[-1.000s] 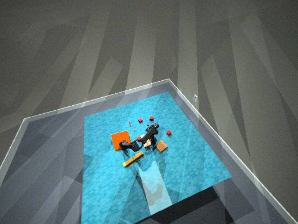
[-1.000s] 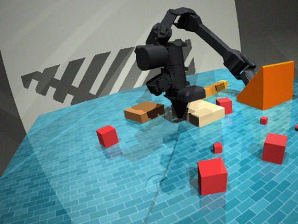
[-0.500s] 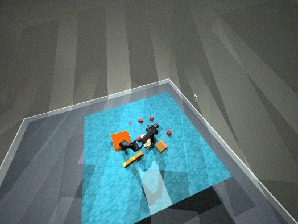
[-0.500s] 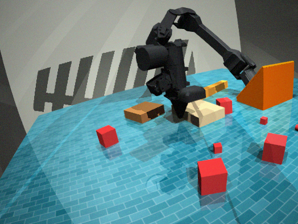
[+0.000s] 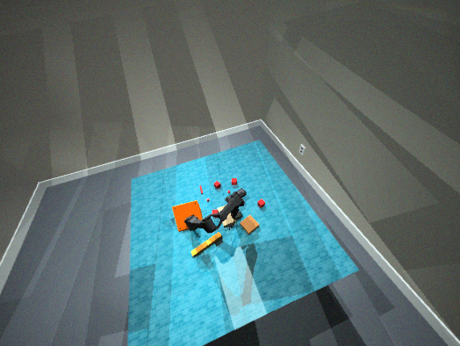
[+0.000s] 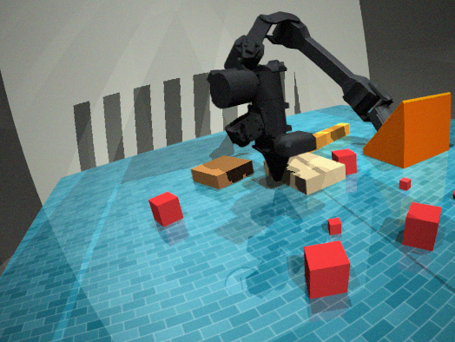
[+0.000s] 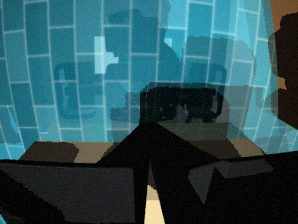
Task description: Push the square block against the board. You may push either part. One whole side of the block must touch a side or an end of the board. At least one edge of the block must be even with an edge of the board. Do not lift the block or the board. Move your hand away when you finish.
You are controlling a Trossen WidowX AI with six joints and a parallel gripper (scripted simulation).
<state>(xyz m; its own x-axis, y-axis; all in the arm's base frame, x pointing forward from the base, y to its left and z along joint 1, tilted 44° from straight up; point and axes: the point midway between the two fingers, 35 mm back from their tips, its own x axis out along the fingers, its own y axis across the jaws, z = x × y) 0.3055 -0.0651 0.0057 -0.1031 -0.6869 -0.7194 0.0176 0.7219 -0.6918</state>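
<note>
My gripper tip is now 60 mm past the pale tan flat board and 10 mm below it. Also, from my gripper tip: flat brown square block: 130 mm to the right, 60 mm ahead, 10 mm above; long narrow orange board: 260 mm behind, 140 mm to the right, 10 mm above.
</note>
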